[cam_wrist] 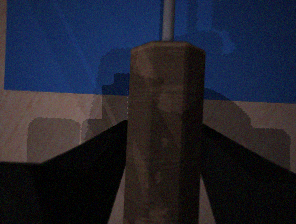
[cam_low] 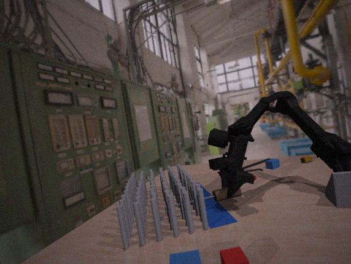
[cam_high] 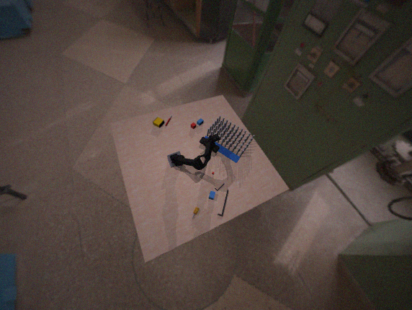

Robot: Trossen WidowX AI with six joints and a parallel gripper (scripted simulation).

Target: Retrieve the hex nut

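Right now the blue taped strip is 90 mm ahead of my gripper tip, 50 mm to the right of it and 30 mm below it. Round my gripper tip: yellow scraper: 370 mm behind, 490 mm to the right, 10 mm below; yellow block: 360 mm behind, 470 mm to the left, 10 mm below; red cube: 40 mm behind, 300 mm to the left, 10 mm below.
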